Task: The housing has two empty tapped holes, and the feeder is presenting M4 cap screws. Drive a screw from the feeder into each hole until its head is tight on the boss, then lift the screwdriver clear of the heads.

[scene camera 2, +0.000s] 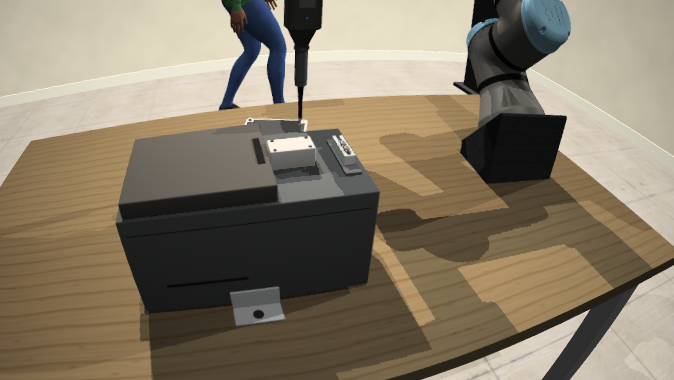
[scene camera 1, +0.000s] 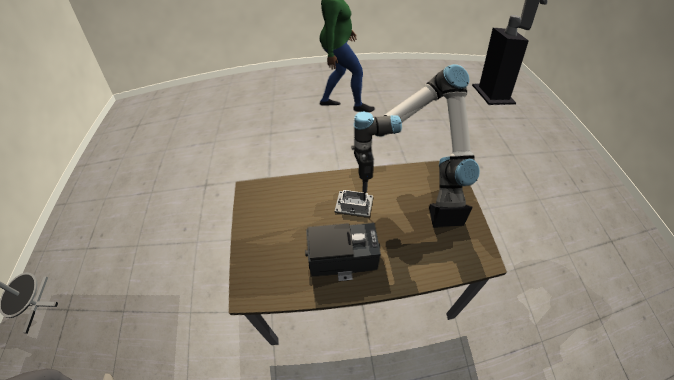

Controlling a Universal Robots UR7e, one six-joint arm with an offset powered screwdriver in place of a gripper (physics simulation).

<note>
In view: a screw feeder (scene camera 2: 304, 255).
The screw feeder is seen too in scene camera 1 (scene camera 1: 364, 250).
</note>
